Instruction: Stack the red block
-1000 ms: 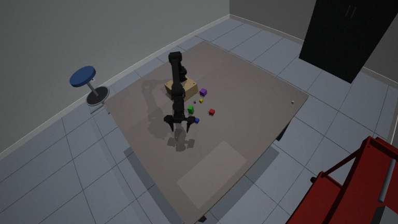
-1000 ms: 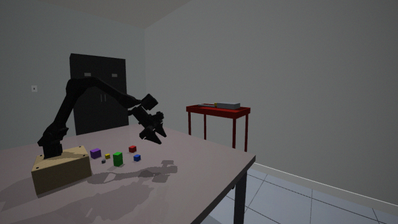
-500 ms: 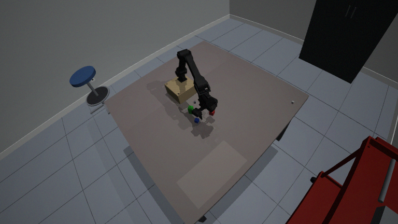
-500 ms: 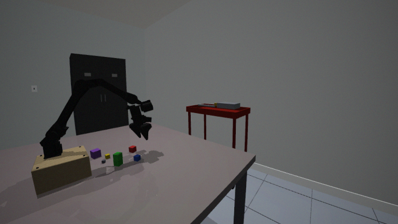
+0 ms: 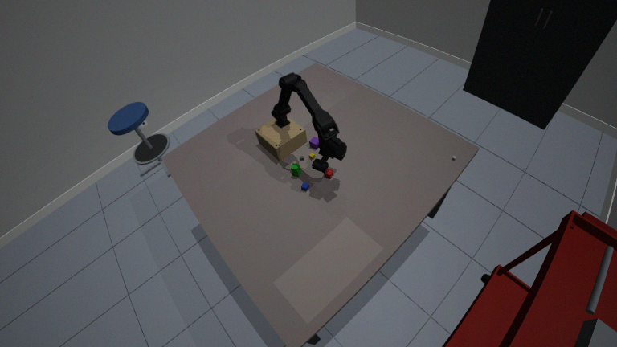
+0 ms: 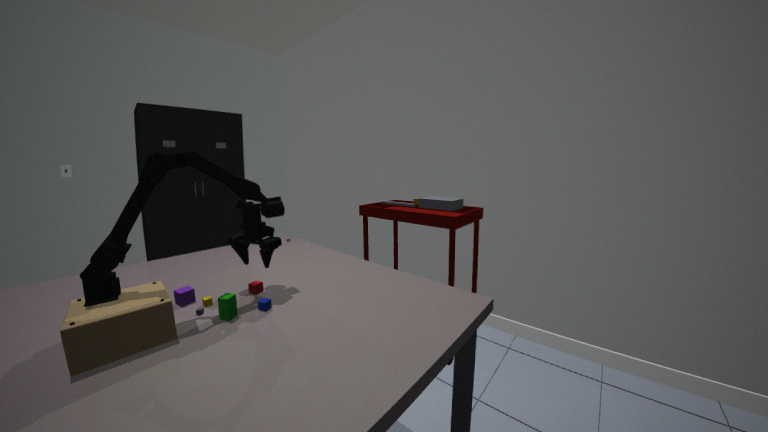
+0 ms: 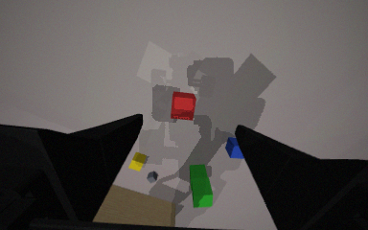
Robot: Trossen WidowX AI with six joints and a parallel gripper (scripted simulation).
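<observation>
My gripper tip is now 70 mm above the red block and 10 mm past it. Also, from my gripper tip: blue block (130 mm to the right, 80 mm below, 30 mm behind); tiny grey cube (180 mm behind, 80 mm below, 30 mm to the right); yellow block (150 mm behind, 80 mm below, 10 mm to the left).
</observation>
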